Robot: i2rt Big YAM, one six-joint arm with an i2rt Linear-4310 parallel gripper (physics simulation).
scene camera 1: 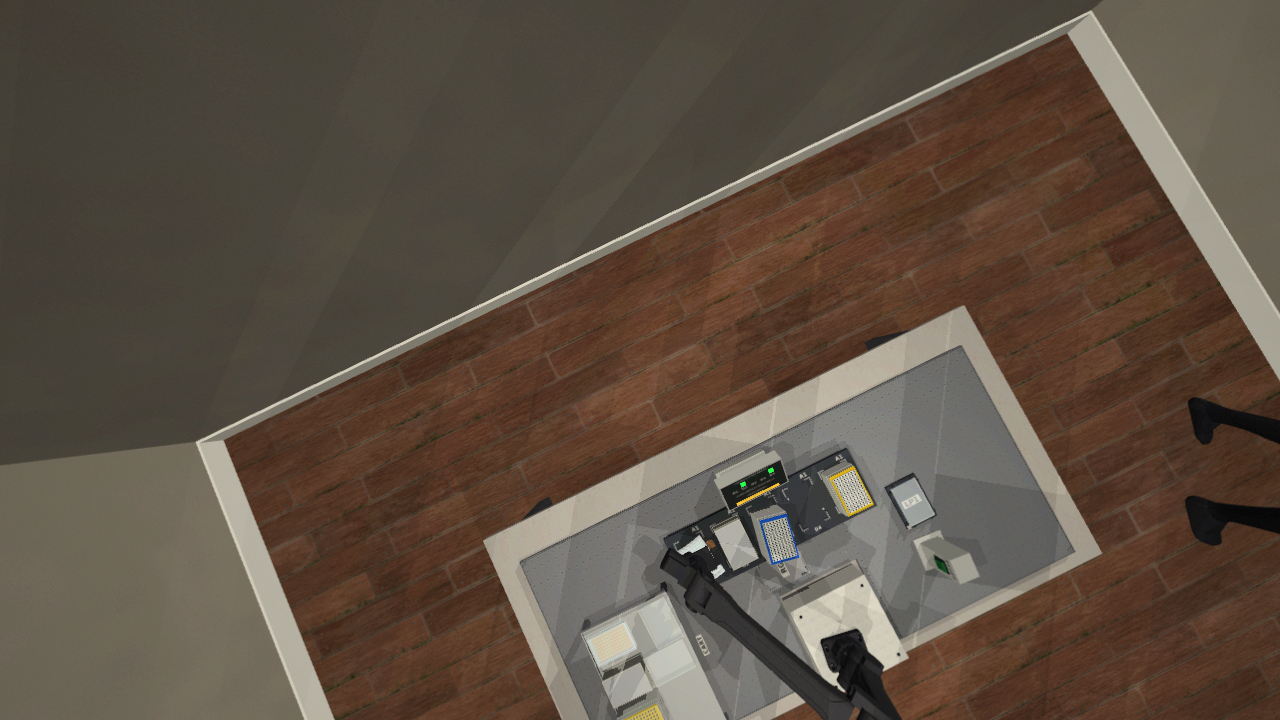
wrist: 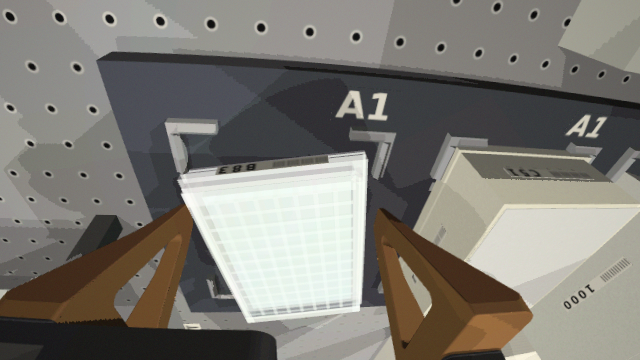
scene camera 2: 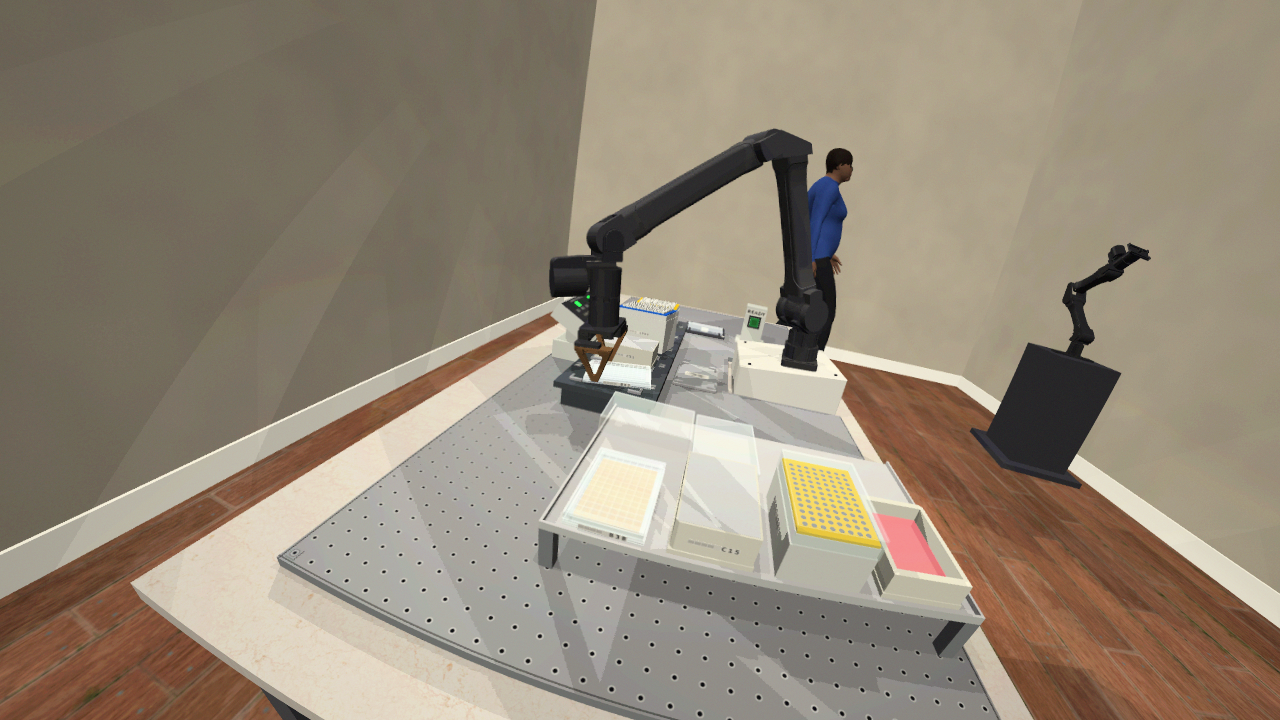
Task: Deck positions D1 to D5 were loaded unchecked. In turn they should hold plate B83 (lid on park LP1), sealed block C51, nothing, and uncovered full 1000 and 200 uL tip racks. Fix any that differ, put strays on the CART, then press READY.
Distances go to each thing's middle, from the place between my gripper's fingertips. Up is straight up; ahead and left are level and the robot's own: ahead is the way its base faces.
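Clear well plate [scene camera 2: 615, 373]: my hand is 10 mm to the left of it and 30 mm past it. Fixture marked RG [scene camera 1: 775, 576]: 50 mm below my hand, 250 mm to the right of it, 140 mm behind it.
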